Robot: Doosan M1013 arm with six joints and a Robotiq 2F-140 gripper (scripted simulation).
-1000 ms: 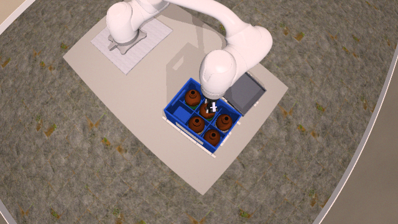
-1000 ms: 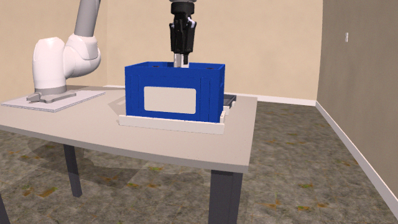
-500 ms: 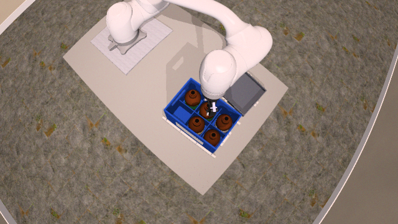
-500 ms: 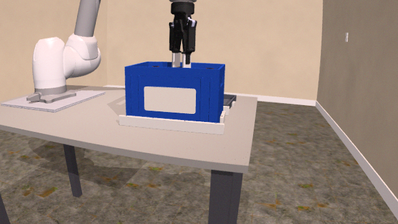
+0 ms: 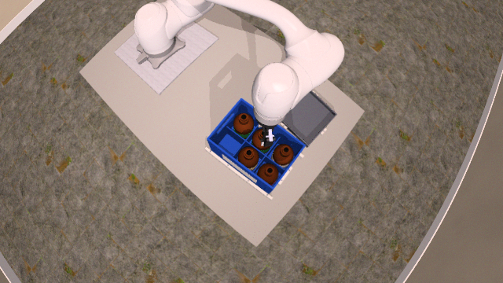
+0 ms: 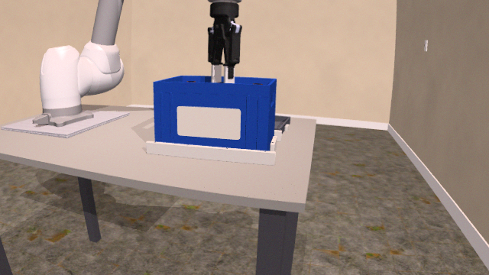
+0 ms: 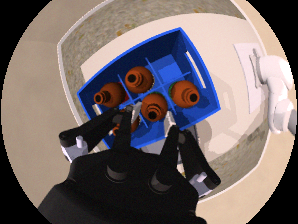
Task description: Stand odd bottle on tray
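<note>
Right now my hand is 100 mm short of the bottle, 90 mm above it and 70 mm to the left of it. The rest, counted from my hand: crate (90 mm below, 40 mm to the right, 10 mm ahead); dark grey tray (220 mm to the left, 160 mm below).
</note>
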